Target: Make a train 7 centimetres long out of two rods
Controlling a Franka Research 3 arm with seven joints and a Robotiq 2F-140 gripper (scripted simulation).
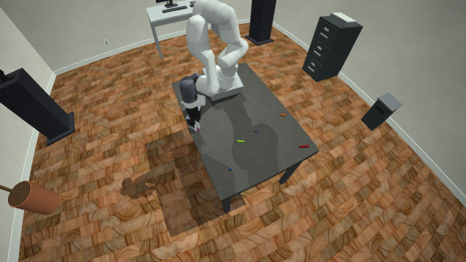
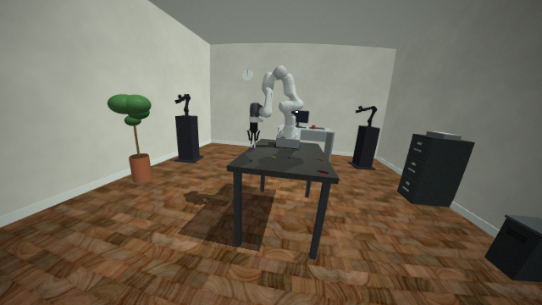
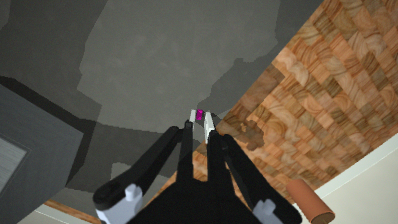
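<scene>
Now: hand 5 cm above the magenta rod. Round my hand: orange rod (61 cm to the left, 25 cm ahead, 5 cm below); then lime rod (25 cm ahead, 20 cm to the left, 5 cm below); then red rod (54 cm to the left, 54 cm ahead, 5 cm below).
</scene>
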